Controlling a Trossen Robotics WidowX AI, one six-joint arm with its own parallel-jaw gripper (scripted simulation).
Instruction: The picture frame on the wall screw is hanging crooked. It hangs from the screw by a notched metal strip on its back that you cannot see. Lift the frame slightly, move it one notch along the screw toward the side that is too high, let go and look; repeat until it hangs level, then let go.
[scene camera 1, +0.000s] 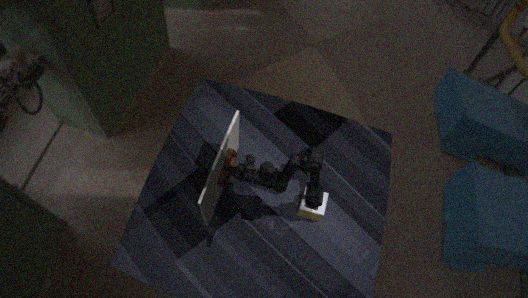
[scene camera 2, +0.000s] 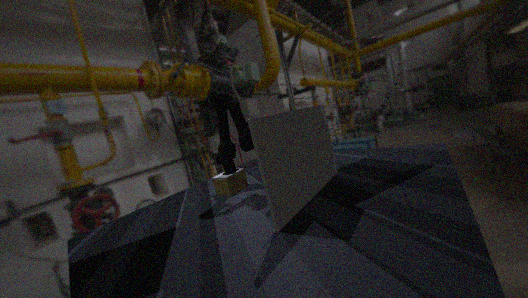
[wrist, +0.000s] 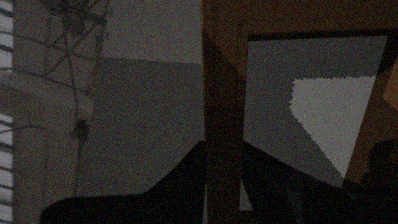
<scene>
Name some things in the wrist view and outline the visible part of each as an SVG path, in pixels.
My gripper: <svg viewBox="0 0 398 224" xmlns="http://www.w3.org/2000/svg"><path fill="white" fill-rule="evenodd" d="M243 141L241 179L258 224L398 224L398 187L337 187L306 175ZM205 141L199 141L171 172L147 192L136 195L77 196L61 199L48 206L42 212L40 224L202 224L206 186Z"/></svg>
A picture frame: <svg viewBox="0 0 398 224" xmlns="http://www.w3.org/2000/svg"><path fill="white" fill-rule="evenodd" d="M200 0L208 224L258 224L241 179L243 141L306 175L337 187L398 187L398 0Z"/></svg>
</scene>
